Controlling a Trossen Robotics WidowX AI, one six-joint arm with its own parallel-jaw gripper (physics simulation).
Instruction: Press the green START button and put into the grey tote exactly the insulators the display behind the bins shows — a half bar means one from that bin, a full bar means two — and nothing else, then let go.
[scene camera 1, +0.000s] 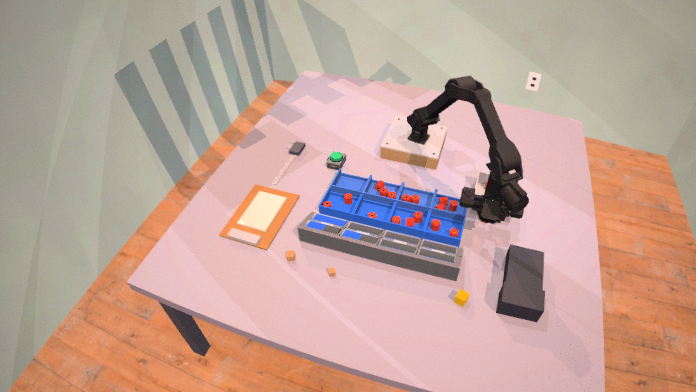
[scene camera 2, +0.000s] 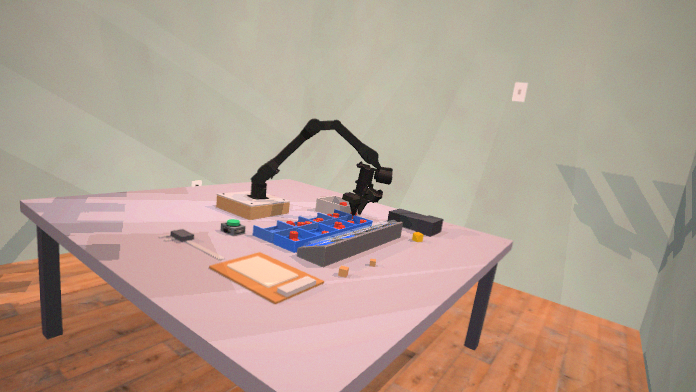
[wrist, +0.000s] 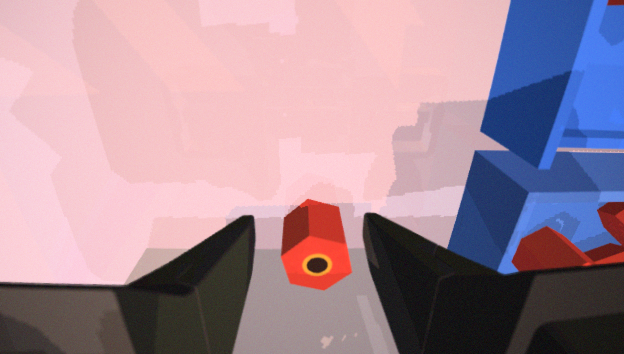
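Note:
My gripper (scene camera 1: 483, 218) (scene camera 2: 356, 214) (wrist: 309, 225) is open, low beside the right end of the blue bins (scene camera 1: 392, 206) (scene camera 2: 280, 240) (wrist: 530, 65). A red insulator (wrist: 316, 245) shows between the fingers in the wrist view, apart from both; it seems to stand on the table close to the grey tote (scene camera 1: 479, 184) (scene camera 2: 325, 205) (wrist: 280, 320). Red also shows inside the tote, partly hidden. Several red insulators lie in the bins. The display (scene camera 1: 375, 252) (scene camera 2: 362, 246) has one full and one half blue bar in its leftmost panel and a half bar in the second. The green START button (scene camera 1: 336, 157) (scene camera 2: 233, 222) stands left.
A dark block (scene camera 1: 522, 280) (scene camera 2: 415, 221) and a yellow cube (scene camera 1: 461, 297) (scene camera 2: 417, 237) are at the right. Two orange cubes lie in front of the display. An orange board (scene camera 1: 292, 205) (scene camera 2: 220, 268) and a dark device with a pale strip (scene camera 1: 297, 148) (scene camera 2: 182, 235) are at the left.

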